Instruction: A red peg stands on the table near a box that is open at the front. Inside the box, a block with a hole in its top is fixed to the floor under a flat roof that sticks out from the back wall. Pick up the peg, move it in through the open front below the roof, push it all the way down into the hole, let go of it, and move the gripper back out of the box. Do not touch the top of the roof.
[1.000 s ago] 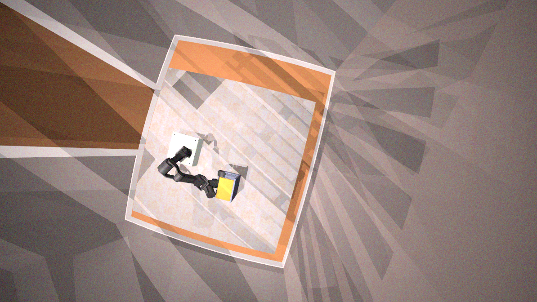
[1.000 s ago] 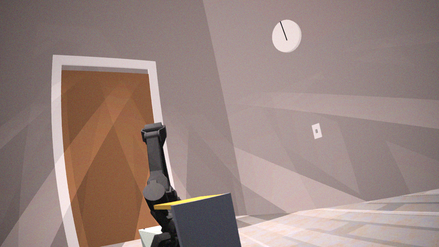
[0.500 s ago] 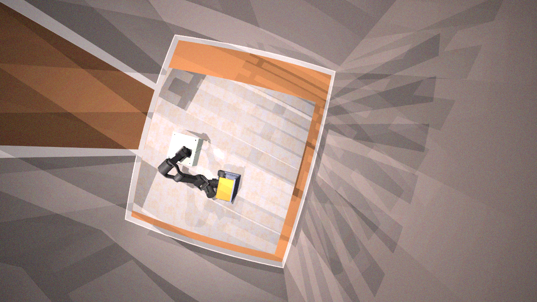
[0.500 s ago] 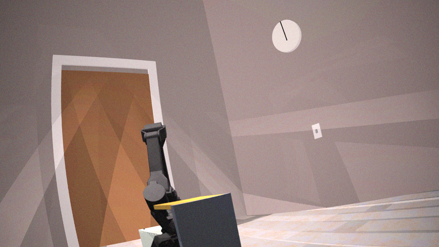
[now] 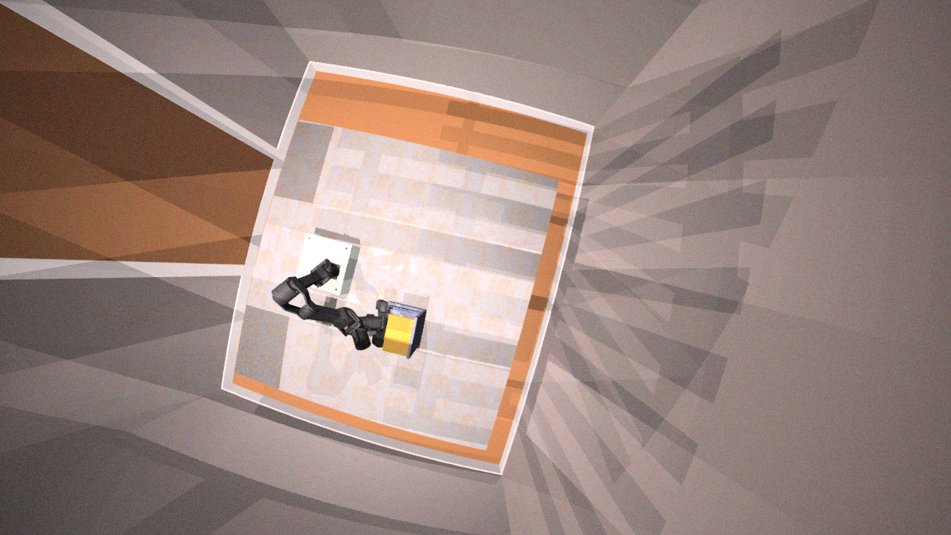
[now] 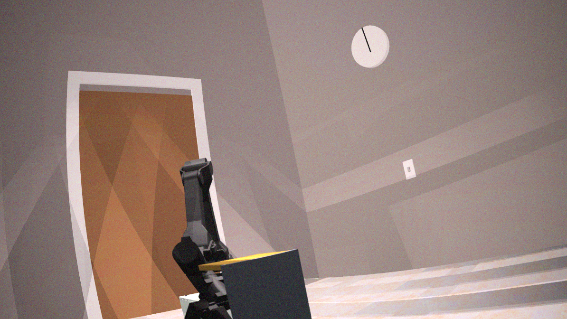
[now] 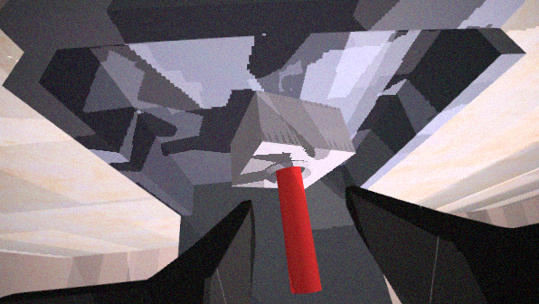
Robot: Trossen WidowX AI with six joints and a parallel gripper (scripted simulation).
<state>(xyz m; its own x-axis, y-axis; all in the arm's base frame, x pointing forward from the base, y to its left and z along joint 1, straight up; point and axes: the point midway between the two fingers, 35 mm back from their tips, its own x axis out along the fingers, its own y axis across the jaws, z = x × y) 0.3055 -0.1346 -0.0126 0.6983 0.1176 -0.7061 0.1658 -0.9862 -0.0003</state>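
My gripper tip is now 1 cm short of the red peg. Round my gripper tip: orange roof 4 cm ahead, 16 cm above.
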